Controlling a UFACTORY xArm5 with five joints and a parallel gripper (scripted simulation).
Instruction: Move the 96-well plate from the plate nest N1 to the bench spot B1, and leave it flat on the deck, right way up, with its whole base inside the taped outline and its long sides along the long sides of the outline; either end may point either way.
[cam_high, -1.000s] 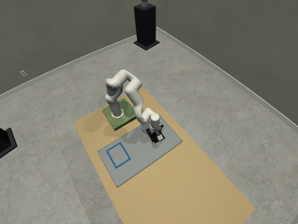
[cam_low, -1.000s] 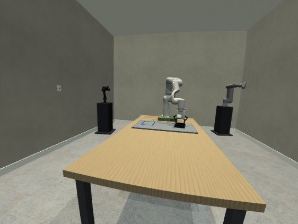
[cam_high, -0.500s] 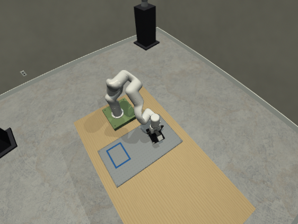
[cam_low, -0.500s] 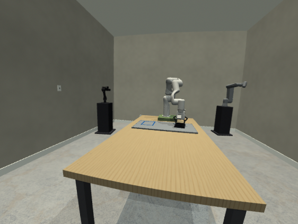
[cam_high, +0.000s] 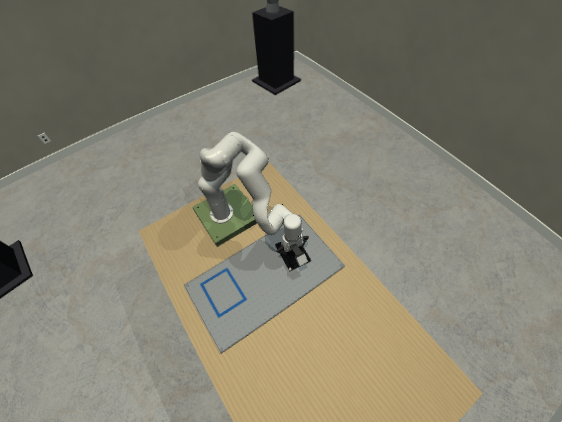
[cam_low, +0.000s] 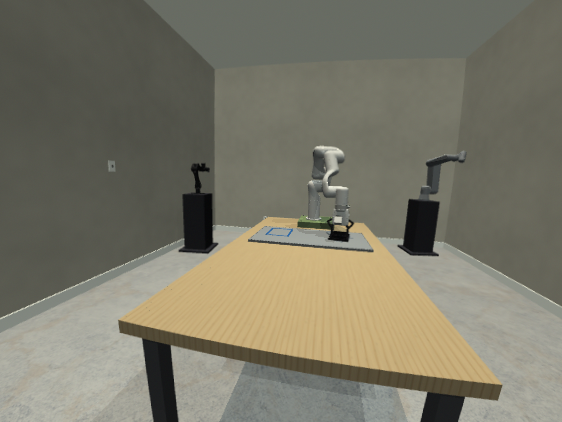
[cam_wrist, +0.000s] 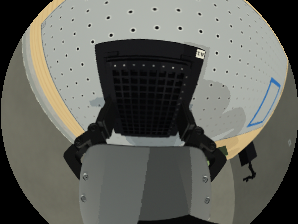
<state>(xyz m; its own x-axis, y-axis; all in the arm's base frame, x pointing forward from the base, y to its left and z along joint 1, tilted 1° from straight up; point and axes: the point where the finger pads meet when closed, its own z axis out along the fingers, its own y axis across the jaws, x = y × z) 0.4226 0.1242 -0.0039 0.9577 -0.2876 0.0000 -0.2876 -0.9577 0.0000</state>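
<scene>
The black 96-well plate lies 1 cm below my hand. Round my hand: black plate nest N1: 2 cm below.
</scene>
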